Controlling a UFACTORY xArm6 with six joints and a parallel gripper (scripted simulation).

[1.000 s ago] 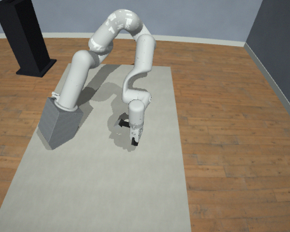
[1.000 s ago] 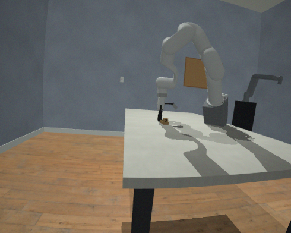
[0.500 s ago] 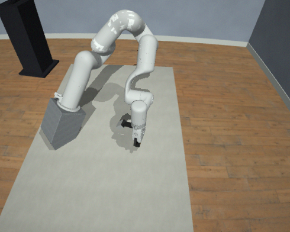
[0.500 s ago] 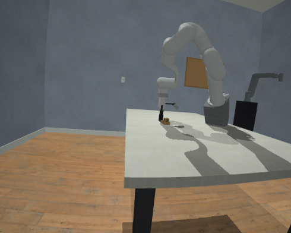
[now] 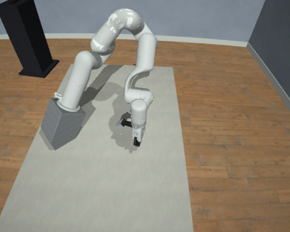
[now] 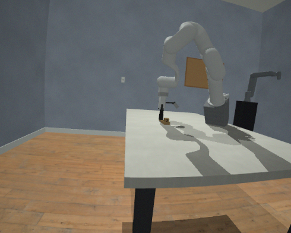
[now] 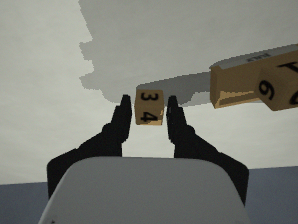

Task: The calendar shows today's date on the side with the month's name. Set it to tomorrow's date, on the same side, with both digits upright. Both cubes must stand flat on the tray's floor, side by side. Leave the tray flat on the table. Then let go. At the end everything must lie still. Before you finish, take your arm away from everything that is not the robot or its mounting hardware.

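Right now my hand is 1 cm above the wooden digit cube. The rest, counted from my hand: wooden calendar tray (10 cm to the left, 3 cm behind, 2 cm below).
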